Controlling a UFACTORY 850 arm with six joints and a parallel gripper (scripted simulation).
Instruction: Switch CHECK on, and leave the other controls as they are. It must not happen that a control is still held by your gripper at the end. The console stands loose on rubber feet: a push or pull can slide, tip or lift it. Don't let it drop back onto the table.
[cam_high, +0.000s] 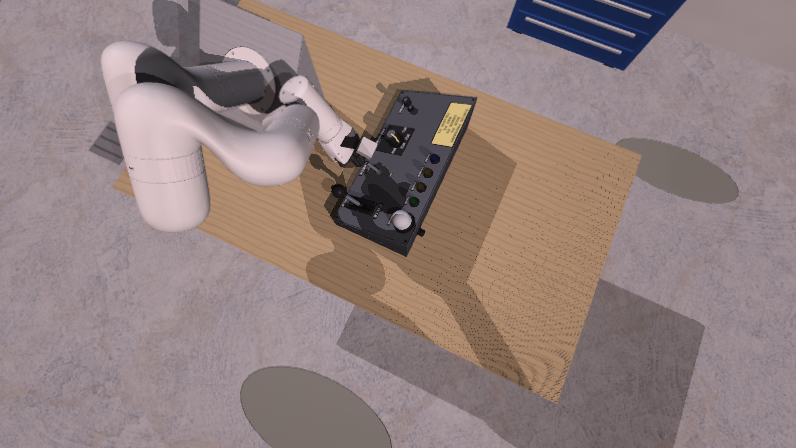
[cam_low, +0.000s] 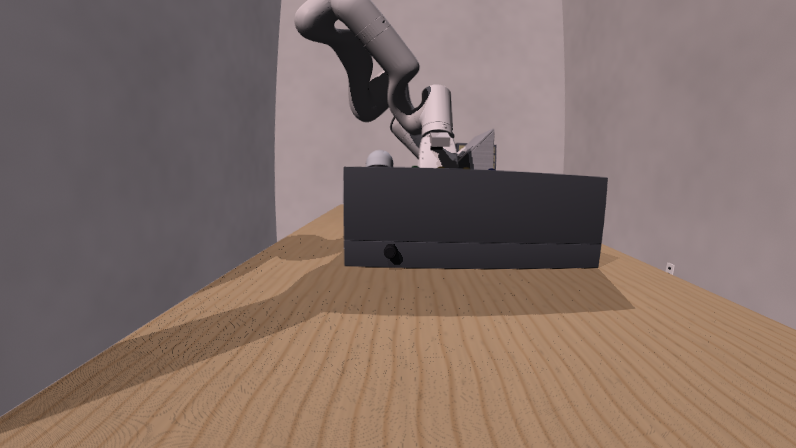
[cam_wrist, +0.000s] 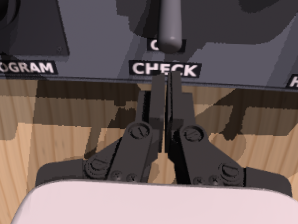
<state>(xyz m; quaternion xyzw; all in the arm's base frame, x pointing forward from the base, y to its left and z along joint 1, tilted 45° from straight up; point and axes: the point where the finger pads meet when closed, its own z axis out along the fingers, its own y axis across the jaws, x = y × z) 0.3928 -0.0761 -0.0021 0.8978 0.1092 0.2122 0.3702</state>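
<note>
My gripper is now 6 cm short of the check toggle and 1 cm above it. Round my hand: black-knobbed lever: 4 cm ahead, 12 cm to the right; dark console: 9 cm ahead, 6 cm to the left, 3 cm below; rotary selector: 7 cm ahead, 12 cm to the left.
</note>
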